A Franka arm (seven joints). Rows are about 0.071 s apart.
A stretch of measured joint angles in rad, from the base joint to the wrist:
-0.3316 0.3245 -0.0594 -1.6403 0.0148 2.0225 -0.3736
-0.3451 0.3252 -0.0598 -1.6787 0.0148 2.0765 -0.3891
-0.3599 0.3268 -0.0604 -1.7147 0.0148 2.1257 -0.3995
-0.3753 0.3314 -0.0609 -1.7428 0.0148 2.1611 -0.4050
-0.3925 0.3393 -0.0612 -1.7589 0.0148 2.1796 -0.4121
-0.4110 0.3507 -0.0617 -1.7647 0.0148 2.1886 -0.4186
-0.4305 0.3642 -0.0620 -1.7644 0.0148 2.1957 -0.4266
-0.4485 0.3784 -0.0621 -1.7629 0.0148 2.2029 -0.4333
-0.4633 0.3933 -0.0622 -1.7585 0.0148 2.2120 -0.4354
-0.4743 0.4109 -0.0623 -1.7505 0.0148 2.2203 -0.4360
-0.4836 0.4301 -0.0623 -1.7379 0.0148 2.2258 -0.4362
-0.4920 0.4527 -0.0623 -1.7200 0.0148 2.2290 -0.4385
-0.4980 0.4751 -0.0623 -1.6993 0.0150 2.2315 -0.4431
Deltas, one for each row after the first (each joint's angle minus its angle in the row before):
-0.0135 0.0007 -0.0004 -0.0384 0.0000 0.0540 -0.0155
-0.0148 0.0016 -0.0006 -0.0360 0.0000 0.0492 -0.0104
-0.0154 0.0046 -0.0005 -0.0281 0.0000 0.0354 -0.0055
-0.0172 0.0079 -0.0003 -0.0161 0.0000 0.0185 -0.0071
-0.0185 0.0114 -0.0005 -0.0058 0.0000 0.0090 -0.0065
-0.0195 0.0135 -0.0003 0.0003 0.0000 0.0071 -0.0080
-0.0180 0.0142 -0.0001 0.0015 0.0000 0.0072 -0.0067
-0.0148 0.0149 -0.0001 0.0044 0.0000 0.0091 -0.0021
-0.0110 0.0176 -0.0001 0.0080 0.0000 0.0083 -0.0006
-0.0093 0.0192 0.0000 0.0126 0.0000 0.0055 -0.0002
-0.0084 0.0226 0.0000 0.0179 0.0000 0.0032 -0.0023
-0.0060 0.0224 0.0000 0.0207 0.0002 0.0025 -0.0046

